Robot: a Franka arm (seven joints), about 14 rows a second.
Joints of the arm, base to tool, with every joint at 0 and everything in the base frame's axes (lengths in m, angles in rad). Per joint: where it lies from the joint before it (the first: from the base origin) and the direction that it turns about. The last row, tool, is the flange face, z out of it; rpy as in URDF.
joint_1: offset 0 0 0.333 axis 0 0 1
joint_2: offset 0 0 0 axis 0 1 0
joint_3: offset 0 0 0.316 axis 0 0 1
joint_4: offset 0.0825 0 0 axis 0 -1 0
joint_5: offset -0.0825 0 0.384 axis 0 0 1
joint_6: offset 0 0 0 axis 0 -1 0
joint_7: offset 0.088 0 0 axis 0 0 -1
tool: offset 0 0 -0.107 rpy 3.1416 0 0
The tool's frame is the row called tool.
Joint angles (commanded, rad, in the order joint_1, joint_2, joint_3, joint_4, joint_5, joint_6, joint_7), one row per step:
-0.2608 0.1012 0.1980 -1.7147 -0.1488 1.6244 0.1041
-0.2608 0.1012 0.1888 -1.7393 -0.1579 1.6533 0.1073
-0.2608 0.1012 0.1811 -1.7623 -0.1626 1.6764 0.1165
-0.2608 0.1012 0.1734 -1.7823 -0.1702 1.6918 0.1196
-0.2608 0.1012 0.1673 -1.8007 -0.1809 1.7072 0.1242
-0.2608 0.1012 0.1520 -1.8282 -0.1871 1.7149 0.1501
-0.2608 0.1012 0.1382 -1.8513 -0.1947 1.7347 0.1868
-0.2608 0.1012 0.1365 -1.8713 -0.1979 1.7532 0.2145
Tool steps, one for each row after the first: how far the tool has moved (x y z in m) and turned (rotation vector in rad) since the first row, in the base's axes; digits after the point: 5 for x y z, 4 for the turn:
-0.00036 -0.00538 -0.00936 -0.0095 -0.0037 -0.0058
-0.00136 -0.00951 -0.01840 -0.0155 -0.0043 -0.0175
-0.00307 -0.01397 -0.02651 -0.0230 0.0008 -0.0234
-0.00460 -0.01782 -0.03382 -0.0335 0.0042 -0.0279
-0.00950 -0.02605 -0.04584 -0.0440 0.0216 -0.0642
-0.01239 -0.03352 -0.05503 -0.0584 0.0212 -0.1071
-0.01404 -0.03405 -0.06285 -0.0659 0.0193 -0.1310

